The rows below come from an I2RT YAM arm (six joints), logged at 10 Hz.
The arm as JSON. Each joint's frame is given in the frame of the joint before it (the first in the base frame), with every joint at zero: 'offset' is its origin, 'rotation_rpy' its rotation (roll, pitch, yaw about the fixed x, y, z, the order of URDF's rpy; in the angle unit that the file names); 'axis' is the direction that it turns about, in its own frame. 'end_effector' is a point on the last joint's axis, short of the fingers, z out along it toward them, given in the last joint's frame.
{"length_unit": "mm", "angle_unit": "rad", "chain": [
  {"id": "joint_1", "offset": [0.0, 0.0, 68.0], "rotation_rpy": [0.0, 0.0, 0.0], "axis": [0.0, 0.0, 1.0]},
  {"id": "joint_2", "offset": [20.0, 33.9, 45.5], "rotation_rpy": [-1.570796, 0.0, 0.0], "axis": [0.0, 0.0, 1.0]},
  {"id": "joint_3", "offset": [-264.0, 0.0, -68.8], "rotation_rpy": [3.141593, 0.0, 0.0], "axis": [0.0, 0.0, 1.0]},
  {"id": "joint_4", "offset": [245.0, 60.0, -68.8], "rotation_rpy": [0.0, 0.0, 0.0], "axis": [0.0, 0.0, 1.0]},
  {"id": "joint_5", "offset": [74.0, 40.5, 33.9], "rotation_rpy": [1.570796, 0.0, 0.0], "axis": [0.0, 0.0, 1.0]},
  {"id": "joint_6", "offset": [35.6, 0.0, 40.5], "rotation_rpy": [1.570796, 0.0, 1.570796], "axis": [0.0, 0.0, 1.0]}
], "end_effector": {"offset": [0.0, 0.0, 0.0], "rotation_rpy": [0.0, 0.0, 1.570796]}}
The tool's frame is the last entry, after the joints.
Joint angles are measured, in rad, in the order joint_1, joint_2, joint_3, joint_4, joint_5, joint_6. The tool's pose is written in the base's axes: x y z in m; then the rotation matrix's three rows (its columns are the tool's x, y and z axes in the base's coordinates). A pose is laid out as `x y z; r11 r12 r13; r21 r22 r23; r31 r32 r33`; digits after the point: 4 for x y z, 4 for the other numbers.
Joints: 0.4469 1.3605 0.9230 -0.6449 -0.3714 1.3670
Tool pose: 0.2312 0.1251 0.2276; -0.7059 0.6673 0.2374; 0.6736 0.5289 0.5162; 0.2189 0.5244 -0.8229
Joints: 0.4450 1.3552 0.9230 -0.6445 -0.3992 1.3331
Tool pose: 0.2303 0.1252 0.2292; -0.7343 0.6397 0.2271; 0.6419 0.5455 0.5389; 0.2209 0.5415 -0.8112
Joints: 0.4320 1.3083 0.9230 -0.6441 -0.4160 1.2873
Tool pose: 0.2265 0.1202 0.2407; -0.7669 0.5872 0.2589; 0.6134 0.5525 0.5643; 0.1883 0.5916 -0.7839
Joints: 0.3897 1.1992 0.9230 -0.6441 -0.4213 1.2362
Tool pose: 0.2171 0.1049 0.2657; -0.7856 0.5062 0.3558; 0.6092 0.5319 0.5882; 0.1085 0.6789 -0.7262
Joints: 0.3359 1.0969 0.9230 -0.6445 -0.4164 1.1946
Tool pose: 0.2068 0.0874 0.2873; -0.7763 0.4344 0.4567; 0.6299 0.5076 0.5879; 0.0236 0.7441 -0.6677
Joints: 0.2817 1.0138 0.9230 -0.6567 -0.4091 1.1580
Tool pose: 0.1960 0.0715 0.3026; -0.7523 0.3834 0.5358; 0.6572 0.4941 0.5692; -0.0465 0.7803 -0.6237
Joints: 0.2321 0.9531 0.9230 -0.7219 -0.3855 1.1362
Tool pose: 0.1837 0.0572 0.3082; -0.7156 0.4007 0.5721; 0.6945 0.4956 0.5216; -0.0745 0.7706 -0.6330
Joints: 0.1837 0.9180 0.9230 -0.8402 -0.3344 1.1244
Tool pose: 0.1715 0.0437 0.3046; -0.6657 0.4896 0.5632; 0.7430 0.5057 0.4385; -0.0702 0.7103 -0.7004
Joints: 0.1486 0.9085 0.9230 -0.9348 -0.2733 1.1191
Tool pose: 0.1641 0.0343 0.2991; -0.6172 0.5753 0.5367; 0.7836 0.5111 0.3533; -0.0711 0.6386 -0.7662
